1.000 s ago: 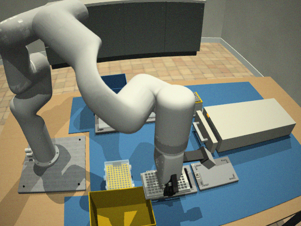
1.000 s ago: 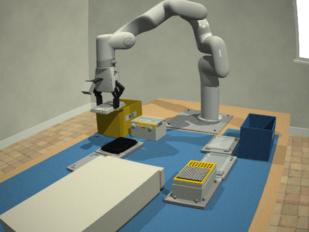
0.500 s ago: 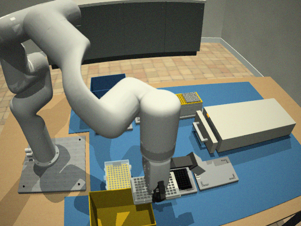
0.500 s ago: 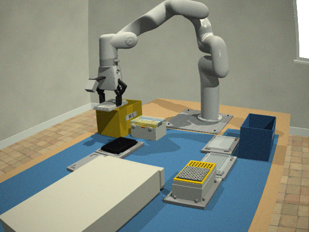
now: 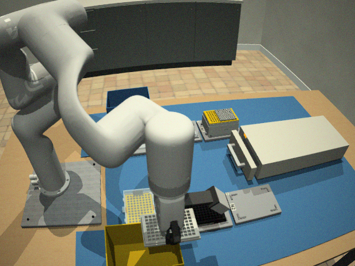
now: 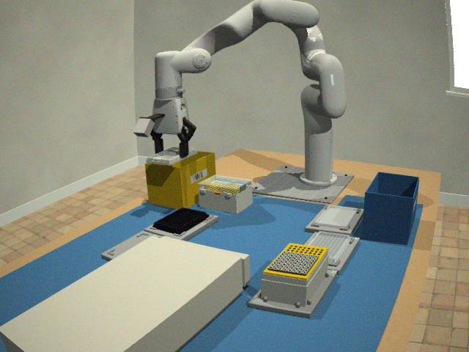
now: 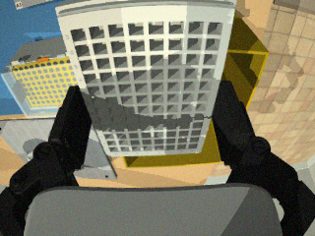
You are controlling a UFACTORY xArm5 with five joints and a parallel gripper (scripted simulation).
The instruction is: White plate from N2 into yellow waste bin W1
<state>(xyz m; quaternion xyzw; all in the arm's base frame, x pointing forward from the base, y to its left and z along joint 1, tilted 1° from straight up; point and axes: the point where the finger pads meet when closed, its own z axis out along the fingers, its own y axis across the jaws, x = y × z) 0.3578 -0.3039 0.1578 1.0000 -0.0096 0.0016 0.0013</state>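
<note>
The yellow waste bin W1 is 12 cm below my hand, 7 cm behind it and 2 cm to the right of it. The rest, counted from my hand: white plate: 1 cm below; black plate: 14 cm below, 12 cm ahead, 10 cm to the left; grey nest N2: 29 cm ahead, 15 cm below, 10 cm to the left.
</note>
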